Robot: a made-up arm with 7 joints.
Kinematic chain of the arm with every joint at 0, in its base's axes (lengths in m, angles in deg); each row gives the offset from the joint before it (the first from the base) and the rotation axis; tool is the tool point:
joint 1: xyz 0 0 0.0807 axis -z
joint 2: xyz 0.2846 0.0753 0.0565 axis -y
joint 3: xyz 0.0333 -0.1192 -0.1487 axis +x
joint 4: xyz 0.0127 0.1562 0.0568 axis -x
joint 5: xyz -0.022 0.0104 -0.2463 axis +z
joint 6: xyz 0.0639 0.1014 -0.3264 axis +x
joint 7: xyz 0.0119 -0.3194 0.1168 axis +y
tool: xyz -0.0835 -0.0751 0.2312
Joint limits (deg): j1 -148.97..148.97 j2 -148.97..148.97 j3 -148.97..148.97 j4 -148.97..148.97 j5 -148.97..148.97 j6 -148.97..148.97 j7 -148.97..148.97
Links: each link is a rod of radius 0.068 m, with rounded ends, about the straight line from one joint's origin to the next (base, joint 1, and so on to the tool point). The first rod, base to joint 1, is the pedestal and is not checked.
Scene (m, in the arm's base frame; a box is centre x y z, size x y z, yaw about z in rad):
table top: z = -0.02
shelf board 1: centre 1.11 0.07 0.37 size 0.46 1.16 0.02 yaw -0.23
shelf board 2: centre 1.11 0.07 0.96 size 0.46 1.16 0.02 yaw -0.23
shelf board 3: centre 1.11 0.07 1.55 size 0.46 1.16 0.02 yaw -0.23
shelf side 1: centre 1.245 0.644 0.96 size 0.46 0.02 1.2 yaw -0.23
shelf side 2: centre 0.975 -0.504 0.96 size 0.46 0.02 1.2 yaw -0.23
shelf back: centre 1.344 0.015 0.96 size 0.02 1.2 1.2 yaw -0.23
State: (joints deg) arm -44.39 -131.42 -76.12 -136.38 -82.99 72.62 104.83
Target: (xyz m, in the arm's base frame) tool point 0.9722 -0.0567 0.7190
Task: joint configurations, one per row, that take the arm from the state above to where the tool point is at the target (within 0.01 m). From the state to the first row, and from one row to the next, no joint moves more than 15 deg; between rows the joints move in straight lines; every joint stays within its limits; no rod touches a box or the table.
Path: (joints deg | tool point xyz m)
1: -56.58 -127.95 -88.48 -126.18 -79.13 61.99 101.24 | -0.5338 -0.3299 0.9698
2: -68.77 -124.49 -100.84 -115.98 -75.27 51.35 97.65 | -0.0522 -0.5980 0.9269
3: -74.03 -128.01 -107.66 -105.99 -76.61 42.93 93.56 | 0.3018 -0.4834 0.9235
4: -79.28 -131.54 -114.47 -96.00 -77.95 34.51 89.48 | 0.5590 -0.2597 0.8479
5: -84.54 -135.06 -121.28 -86.02 -79.28 26.09 85.39 | 0.6829 0.0109 0.7190
6: -83.41 -139.42 -125.58 -85.84 -79.33 37.63 90.19 | 0.7844 -0.0003 0.7432
7: -82.29 -143.78 -129.88 -85.66 -79.37 49.18 95.00 | 0.8830 -0.0226 0.7428
8: -81.17 -148.14 -134.17 -85.48 -79.41 60.72 99.80 | 0.9722 -0.0567 0.7190

